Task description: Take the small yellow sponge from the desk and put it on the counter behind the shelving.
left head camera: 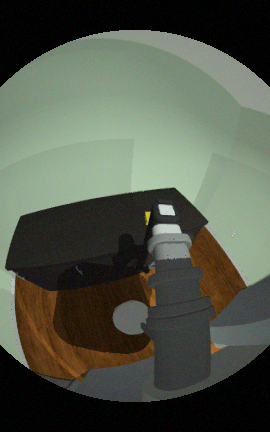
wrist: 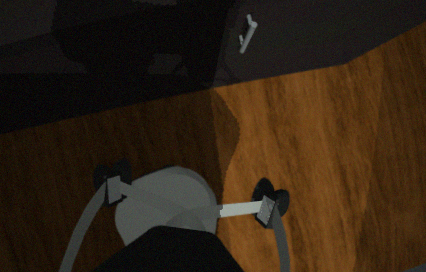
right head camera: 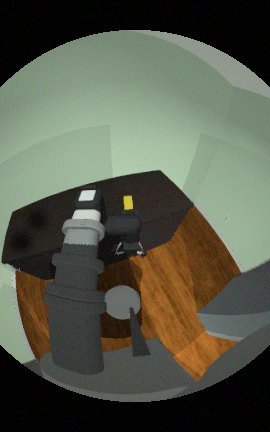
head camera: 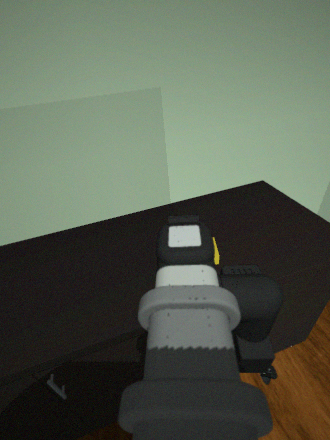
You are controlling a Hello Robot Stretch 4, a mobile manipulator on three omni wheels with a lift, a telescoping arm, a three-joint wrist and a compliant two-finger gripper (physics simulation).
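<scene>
The small yellow sponge lies on the dark desk, partly hidden by the arm in the head and left head views. It does not show in the wrist view. My gripper is open and empty, its fingertips well apart. It points down at the desk's front side, nearer to the robot than the sponge. In the wrist view the floor and a grey disc show beneath the fingers. The shelving and the counter behind it cannot be made out.
The telescoping arm reaches toward the desk. A metal handle sticks out from the desk's front. The grey disc is in front of the desk, above the wooden floor. A pale green wall stands behind.
</scene>
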